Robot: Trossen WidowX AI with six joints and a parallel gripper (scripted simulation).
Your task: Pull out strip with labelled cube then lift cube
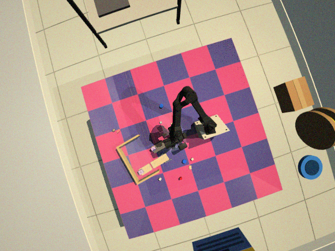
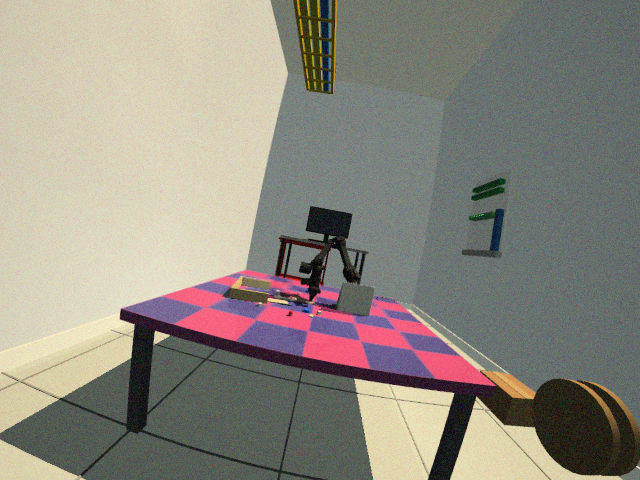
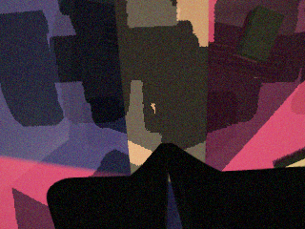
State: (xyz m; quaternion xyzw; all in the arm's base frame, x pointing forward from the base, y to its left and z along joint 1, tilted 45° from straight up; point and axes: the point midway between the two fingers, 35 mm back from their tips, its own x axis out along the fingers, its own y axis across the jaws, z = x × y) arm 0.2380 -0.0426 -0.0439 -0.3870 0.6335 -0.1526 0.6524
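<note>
The strip is 9 cm ahead of my gripper tip and 3 cm to the left of it. The rest, counted from my gripper tip: red piece 4 cm ahead, 32 cm to the left, 1 cm above.
</note>
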